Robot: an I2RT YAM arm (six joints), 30 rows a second.
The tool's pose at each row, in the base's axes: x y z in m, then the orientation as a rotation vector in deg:
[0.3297 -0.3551 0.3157 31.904 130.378 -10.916]
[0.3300 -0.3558 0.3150 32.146 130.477 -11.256]
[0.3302 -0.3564 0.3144 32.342 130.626 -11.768]
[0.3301 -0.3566 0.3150 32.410 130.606 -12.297]
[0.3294 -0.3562 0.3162 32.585 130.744 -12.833]
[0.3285 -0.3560 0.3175 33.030 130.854 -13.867]
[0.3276 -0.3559 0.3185 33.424 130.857 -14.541]
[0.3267 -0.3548 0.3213 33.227 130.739 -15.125]
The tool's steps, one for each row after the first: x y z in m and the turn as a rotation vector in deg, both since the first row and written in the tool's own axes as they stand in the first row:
[0.0001 -0.0005 0.0009 0.336 0.108 0.040]
[0.0002 -0.0010 0.0016 0.783 0.236 -0.017]
[-0.0002 -0.0012 0.0012 1.183 0.173 -0.128]
[-0.0005 -0.0011 -0.0002 1.639 0.285 -0.204]
[-0.0009 -0.0013 -0.0018 2.540 0.382 -0.241]
[-0.0010 -0.0016 -0.0031 3.156 0.406 -0.179]
[-0.0021 -0.0009 -0.0059 3.496 0.192 -0.467]

